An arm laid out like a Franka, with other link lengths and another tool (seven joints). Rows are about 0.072 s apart.
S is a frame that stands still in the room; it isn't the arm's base.
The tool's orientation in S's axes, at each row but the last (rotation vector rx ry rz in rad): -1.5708 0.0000 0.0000; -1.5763 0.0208 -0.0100; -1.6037 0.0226 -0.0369; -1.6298 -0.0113 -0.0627; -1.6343 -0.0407 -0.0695; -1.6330 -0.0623 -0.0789; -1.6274 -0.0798 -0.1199; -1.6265 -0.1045 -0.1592; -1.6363 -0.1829 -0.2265; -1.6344 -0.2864 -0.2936
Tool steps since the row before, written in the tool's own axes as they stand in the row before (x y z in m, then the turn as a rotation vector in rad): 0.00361 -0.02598 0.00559 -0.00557 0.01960 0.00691; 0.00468 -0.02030 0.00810 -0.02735 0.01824 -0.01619; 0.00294 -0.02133 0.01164 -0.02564 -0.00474 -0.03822; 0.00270 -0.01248 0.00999 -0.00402 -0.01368 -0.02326; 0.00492 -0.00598 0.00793 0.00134 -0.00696 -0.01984; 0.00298 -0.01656 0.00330 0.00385 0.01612 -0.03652; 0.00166 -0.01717 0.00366 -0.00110 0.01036 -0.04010; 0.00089 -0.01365 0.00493 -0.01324 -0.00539 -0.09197; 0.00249 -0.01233 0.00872 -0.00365 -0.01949 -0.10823; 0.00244 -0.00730 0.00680 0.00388 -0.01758 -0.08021
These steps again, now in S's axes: 0.00361 0.00559 0.02598 -0.00557 0.00691 -0.01960; 0.00498 0.00812 0.02022 -0.02779 -0.01575 -0.01796; 0.00320 0.01222 0.02096 -0.02711 -0.03705 0.00575; 0.00246 0.01063 0.01199 -0.00543 -0.02226 0.01481; 0.00466 0.00822 0.00579 0.00045 -0.01937 0.00828; 0.00154 0.00433 0.01652 0.00478 -0.03750 -0.01339; -0.00039 0.00465 0.01700 -0.00096 -0.04062 -0.00811; -0.00118 0.00574 0.01331 -0.01755 -0.09103 0.00831; -0.00040 0.00961 0.01191 -0.01246 -0.10630 0.02552; -0.00019 0.00740 0.00712 -0.00420 -0.07846 0.02418
